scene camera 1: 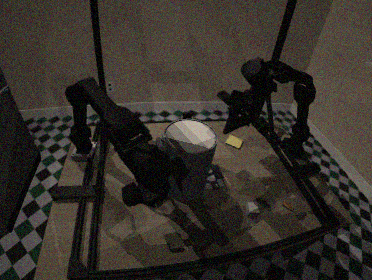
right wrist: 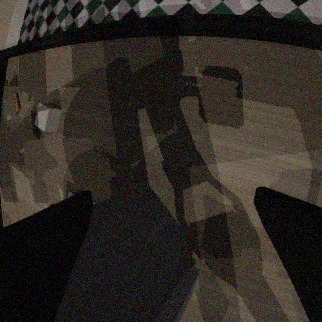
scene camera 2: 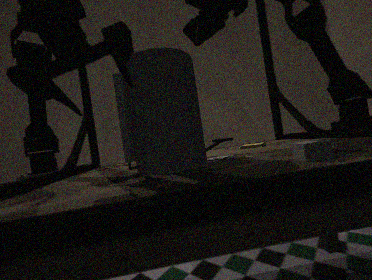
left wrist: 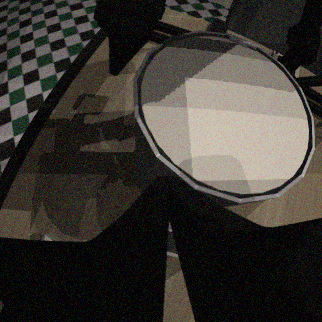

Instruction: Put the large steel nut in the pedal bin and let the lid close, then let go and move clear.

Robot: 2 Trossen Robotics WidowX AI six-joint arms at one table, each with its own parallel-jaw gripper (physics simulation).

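Frame: origin at the left arm's base, x up, y left, z back, level; centimetres.
Seen in the pictures: left gripper, fingertip midpoint: [scene camera 1: 223, 133] [scene camera 2: 195, 44] [left wrist: 165, 183]; right gripper, fingertip midpoint: [scene camera 1: 168, 199] [right wrist: 174, 197] [scene camera 2: 107, 100] [left wrist: 120, 62]; left arm's base, origin of the base link: [scene camera 1: 294, 144] [scene camera 2: 355, 119]; right arm's base, origin of the base link: [scene camera 1: 84, 148] [scene camera 2: 44, 172] [left wrist: 285, 66].
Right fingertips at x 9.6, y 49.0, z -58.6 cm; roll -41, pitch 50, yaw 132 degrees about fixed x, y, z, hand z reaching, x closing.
Pixels of each thing's top centre, then the offset from my right fingertips to it.
- pedal bin, middle of its top: [left wrist: 236, 97] [scene camera 2: 158, 65] [scene camera 1: 191, 134] dx +11.0, dy -17.3, dz +3.4 cm
- yellow pad, middle of its top: [scene camera 2: 252, 143] [scene camera 1: 234, 141] dx -13.2, dy -48.0, dz +25.3 cm
- small pale block, middle of its top: [scene camera 2: 309, 142] [right wrist: 41, 116] [scene camera 1: 253, 207] dx -11.5, dy -8.8, dz +30.6 cm
- small orange piece, middle of its top: [right wrist: 14, 102] [scene camera 1: 288, 205] dx -13.5, dy -12.7, dz +47.5 cm
The pedal bin [scene camera 1: 197, 164] [scene camera 2: 165, 111] stands in the middle of the table, and its pale round lid [scene camera 1: 190, 134] [left wrist: 230, 118] lies shut. Its pedal [scene camera 1: 216, 175] sticks out at the base, on the picture's right. I see no large steel nut in any view. My left gripper [scene camera 1: 226, 128] [scene camera 2: 197, 39] [left wrist: 165, 183] is shut and empty. It hangs raised above and to the right of the lid. My right gripper [scene camera 1: 157, 184] [right wrist: 174, 197] is wide open and empty, low beside the bin's left front.
A yellow pad [scene camera 1: 235, 141] [scene camera 2: 252, 144] lies right of the bin. A small pale block [scene camera 1: 252, 208] [right wrist: 43, 118] and a small orange piece [scene camera 1: 289, 206] [right wrist: 15, 103] lie at the front right. A dark flat square [scene camera 1: 174, 241] lies at the front. Black frame rails [scene camera 1: 99, 166] border the table.
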